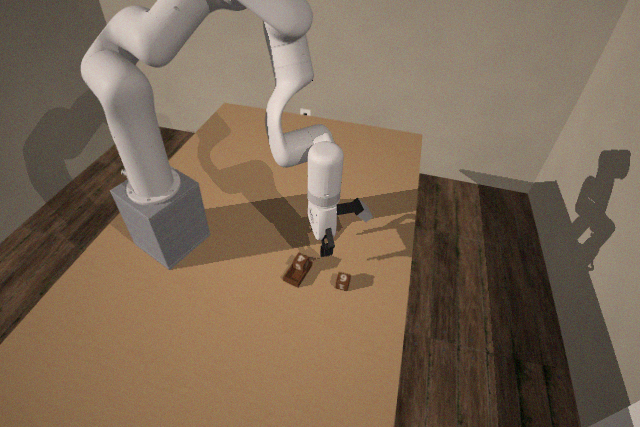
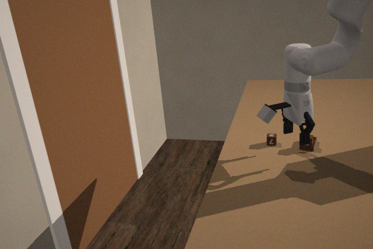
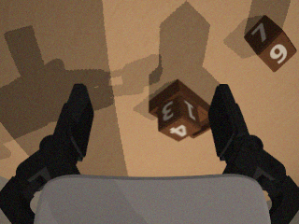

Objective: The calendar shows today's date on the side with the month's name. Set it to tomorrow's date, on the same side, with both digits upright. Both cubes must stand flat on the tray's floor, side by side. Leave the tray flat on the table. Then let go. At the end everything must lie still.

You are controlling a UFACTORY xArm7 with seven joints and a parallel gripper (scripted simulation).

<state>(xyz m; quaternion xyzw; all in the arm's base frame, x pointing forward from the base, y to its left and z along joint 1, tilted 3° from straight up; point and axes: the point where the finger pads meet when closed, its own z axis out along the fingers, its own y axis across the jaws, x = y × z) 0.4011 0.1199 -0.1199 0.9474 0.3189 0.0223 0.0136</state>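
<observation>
Now: the digit cube 90 mm ahead of my hand, 70 mm to the right of it and 50 mm below it. Also, from my hand: brown calendar tray (30 mm behind, 80 mm to the right, 60 mm below).
</observation>
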